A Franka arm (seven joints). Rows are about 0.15 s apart.
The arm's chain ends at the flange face. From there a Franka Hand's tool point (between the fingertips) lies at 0.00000 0.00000 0.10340 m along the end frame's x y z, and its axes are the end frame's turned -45 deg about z.
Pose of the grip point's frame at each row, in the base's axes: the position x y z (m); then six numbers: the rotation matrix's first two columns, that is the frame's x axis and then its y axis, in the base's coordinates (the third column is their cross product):
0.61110, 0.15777, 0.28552, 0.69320, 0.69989, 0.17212, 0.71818, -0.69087, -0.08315
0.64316, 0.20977, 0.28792, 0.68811, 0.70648, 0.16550, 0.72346, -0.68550, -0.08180
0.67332, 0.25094, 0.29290, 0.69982, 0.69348, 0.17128, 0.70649, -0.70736, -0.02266
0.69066, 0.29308, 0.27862, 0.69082, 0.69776, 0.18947, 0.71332, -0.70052, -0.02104
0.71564, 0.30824, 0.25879, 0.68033, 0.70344, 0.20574, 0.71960, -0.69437, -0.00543
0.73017, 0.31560, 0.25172, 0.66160, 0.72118, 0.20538, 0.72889, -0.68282, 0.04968
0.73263, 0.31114, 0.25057, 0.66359, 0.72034, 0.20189, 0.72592, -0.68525, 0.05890
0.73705, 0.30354, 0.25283, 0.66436, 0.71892, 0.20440, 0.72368, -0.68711, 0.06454
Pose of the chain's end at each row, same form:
0.60482, 0.13903, 0.38701, 0.99800, 0.00638, 0.06291, 0.01766, -0.98342, -0.18050
0.63740, 0.19157, 0.38954, 0.99813, 0.01484, 0.05918, 0.02500, -0.98428, -0.17487
0.66242, 0.23679, 0.39475, 0.99441, -0.00981, 0.10509, 0.00472, -0.99054, -0.13714
0.67845, 0.27760, 0.38012, 0.99288, -0.00195, 0.11910, 0.01591, -0.98873, -0.14885
0.70126, 0.29255, 0.35998, 0.98990, 0.00641, 0.14164, 0.02777, -0.98840, -0.14932
0.71196, 0.30352, 0.35278, 0.98322, 0.02712, 0.18035, 0.04758, -0.99278, -0.11010
0.71394, 0.30003, 0.35166, 0.98253, 0.02481, 0.18441, 0.04407, -0.99390, -0.10111
0.71773, 0.29268, 0.35383, 0.98149, 0.02249, 0.19017, 0.04195, -0.99421, -0.09890

